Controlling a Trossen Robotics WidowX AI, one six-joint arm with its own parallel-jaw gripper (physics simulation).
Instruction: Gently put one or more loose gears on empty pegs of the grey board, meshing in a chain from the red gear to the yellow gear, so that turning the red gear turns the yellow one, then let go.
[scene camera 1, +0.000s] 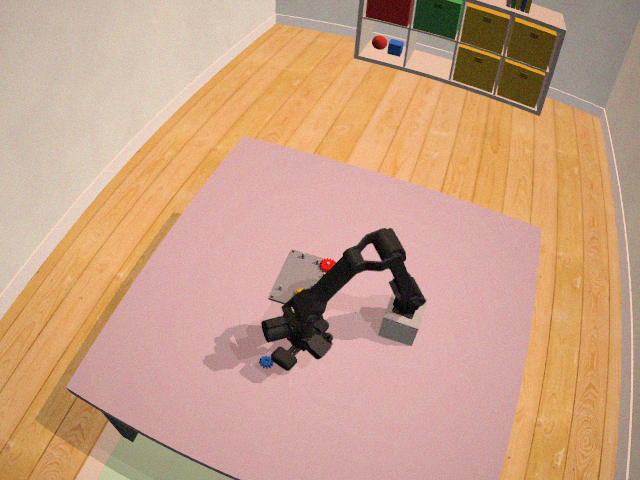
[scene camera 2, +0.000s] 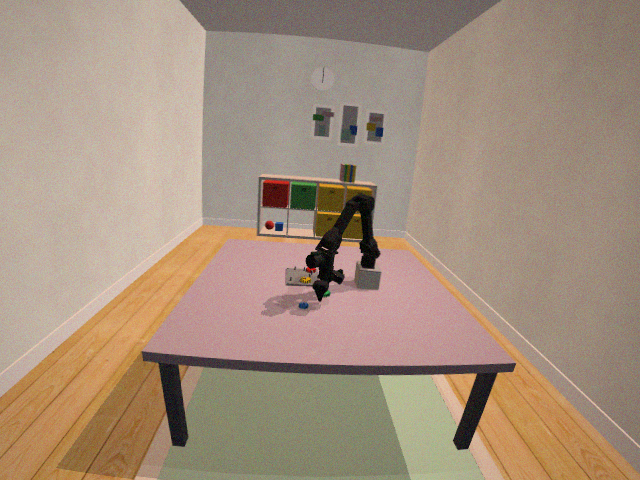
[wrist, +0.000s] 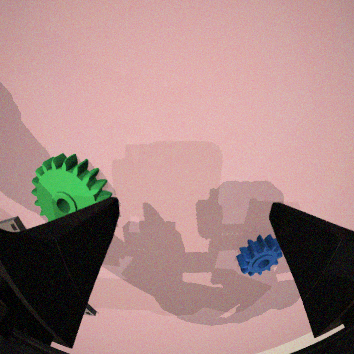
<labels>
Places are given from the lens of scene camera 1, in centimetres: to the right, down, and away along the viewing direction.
my gripper (scene camera 1: 298, 355): -6, 33, 146
grey board (scene camera 1: 297, 273): -7, 10, 168
</labels>
